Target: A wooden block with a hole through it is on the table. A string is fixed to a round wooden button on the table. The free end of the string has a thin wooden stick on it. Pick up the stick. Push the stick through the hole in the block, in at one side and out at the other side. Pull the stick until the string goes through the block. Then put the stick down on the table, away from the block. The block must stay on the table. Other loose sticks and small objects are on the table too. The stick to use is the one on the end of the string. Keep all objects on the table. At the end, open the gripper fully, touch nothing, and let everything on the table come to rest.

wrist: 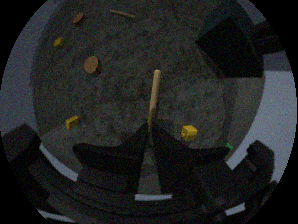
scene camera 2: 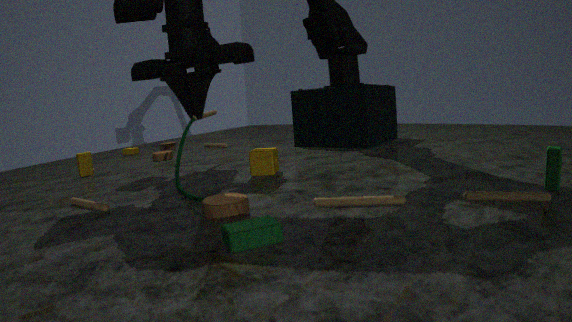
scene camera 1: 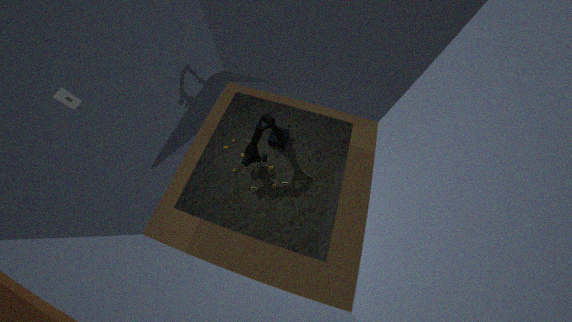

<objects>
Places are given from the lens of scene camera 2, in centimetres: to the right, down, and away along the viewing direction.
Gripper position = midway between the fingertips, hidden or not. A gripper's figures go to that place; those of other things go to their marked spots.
my gripper [scene camera 2: 196, 119]: -13, -6, 52
yellow cube [scene camera 2: 263, 161]: -3, 0, 44
</objects>
